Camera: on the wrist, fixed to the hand. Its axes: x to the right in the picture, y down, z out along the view.
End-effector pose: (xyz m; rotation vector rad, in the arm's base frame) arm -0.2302 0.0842 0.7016 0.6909 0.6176 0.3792
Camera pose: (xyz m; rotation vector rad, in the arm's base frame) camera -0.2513 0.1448 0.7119 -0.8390 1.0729 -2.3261
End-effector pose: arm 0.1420 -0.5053 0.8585 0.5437 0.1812 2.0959
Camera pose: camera 0.0804 -0.5227 0.8476 -0.2388 0.4837 -0.8428
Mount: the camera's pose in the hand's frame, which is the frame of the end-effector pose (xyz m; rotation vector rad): 0.0111 0.0530 -0.0359 -0.0602 0.1563 -3.0260
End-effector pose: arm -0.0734 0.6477 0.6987 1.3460 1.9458 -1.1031
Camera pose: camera -0.0272 0.6928 0.6918 1.6892 -1.3979 0.6127
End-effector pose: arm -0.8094 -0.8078 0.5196 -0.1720 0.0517 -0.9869
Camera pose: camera -0.7639 -0.7928 0.4757 0.0558 0.0657 2.2601
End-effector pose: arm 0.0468 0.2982 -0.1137 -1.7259 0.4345 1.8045
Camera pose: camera 0.0425 0.2377 -0.1371 -0.5405 -1.4339 -0.6541
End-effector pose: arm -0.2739 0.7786 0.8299 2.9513 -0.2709 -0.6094
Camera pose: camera -0.2574 0.7274 0.8663 -0.4320 -2.7590 0.0582
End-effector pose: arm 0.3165 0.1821 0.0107 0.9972 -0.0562 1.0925
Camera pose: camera 0.2670 0.2199 0.0293 0.0247 1.1366 -1.6247
